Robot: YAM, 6 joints.
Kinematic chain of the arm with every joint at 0, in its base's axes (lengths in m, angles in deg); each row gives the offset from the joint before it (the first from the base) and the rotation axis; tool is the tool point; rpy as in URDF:
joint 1: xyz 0 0 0.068 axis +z
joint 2: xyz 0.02 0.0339 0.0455 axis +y
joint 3: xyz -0.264 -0.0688 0 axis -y
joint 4: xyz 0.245 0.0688 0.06 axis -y
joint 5: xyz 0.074 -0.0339 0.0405 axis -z
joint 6: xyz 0.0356 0 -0.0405 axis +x
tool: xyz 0 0 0 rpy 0 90 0
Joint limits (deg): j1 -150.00..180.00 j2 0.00..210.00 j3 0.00..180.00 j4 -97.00..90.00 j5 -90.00..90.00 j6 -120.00..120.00
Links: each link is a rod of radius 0.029 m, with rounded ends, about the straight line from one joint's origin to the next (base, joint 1, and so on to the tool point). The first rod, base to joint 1, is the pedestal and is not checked.
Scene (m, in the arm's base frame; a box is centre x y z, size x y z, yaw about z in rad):
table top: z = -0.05
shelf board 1: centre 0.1 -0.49 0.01 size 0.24 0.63 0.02 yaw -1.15
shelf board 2: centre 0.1 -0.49 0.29 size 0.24 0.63 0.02 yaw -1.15
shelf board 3: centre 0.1 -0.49 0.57 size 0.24 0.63 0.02 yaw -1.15
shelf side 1: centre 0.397 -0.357 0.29 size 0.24 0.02 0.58 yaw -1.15
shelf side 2: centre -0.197 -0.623 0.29 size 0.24 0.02 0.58 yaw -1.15
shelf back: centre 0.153 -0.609 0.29 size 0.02 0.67 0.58 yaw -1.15
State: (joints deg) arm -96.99 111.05 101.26 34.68 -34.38 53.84
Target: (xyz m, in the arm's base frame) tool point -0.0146 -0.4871 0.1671
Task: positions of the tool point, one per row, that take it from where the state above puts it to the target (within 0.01 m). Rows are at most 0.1 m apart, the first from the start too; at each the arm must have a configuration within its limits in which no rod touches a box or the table.
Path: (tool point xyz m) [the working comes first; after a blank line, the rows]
Joints at the target: -94.14 125.51 80.05 29.28 -35.42 53.84
Straight joint move there: touches shelf board 2.

1: -0.0669 -0.4038 0.4265
2: -0.0872 -0.3450 0.4209
3: -0.0943 -0.3589 0.3328
4: -0.0944 -0.3515 0.2463
5: -0.0875 -0.3241 0.1671
6: -0.0730 -0.3827 0.1735
7: -0.0485 -0.4379 0.1734
8: -0.0146 -0.4871 0.1672

